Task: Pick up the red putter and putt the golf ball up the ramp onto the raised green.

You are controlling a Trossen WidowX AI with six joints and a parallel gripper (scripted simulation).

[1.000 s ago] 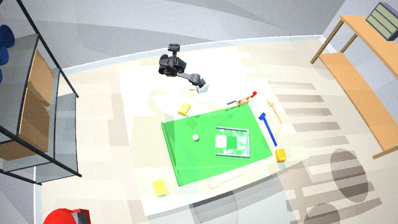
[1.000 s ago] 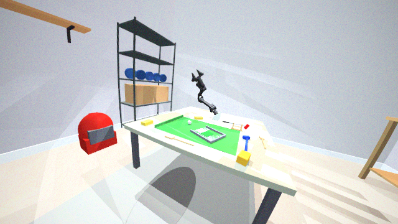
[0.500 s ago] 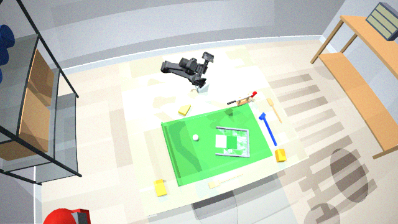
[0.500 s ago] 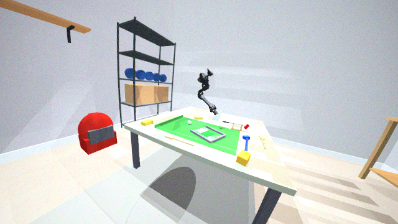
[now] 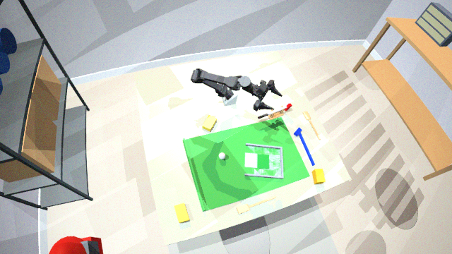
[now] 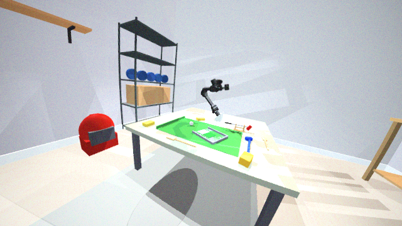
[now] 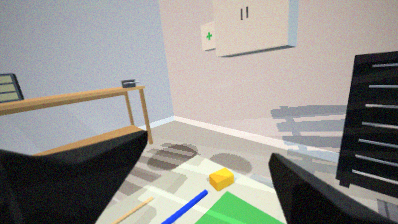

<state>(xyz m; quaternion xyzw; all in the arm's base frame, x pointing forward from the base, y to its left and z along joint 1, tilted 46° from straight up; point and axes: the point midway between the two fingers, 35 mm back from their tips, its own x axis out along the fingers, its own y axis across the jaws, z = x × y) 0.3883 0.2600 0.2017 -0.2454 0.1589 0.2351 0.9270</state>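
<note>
Right now my gripper tip is 15 cm past the red putter, 20 cm to the right of it and 38 cm above it. Round my gripper tip: white golf ball (2 cm ahead, 28 cm to the right, 41 cm below); green mat (9 cm ahead, 13 cm to the right, 43 cm below); small wooden rack (14 cm behind, 22 cm to the left, 40 cm below).
</note>
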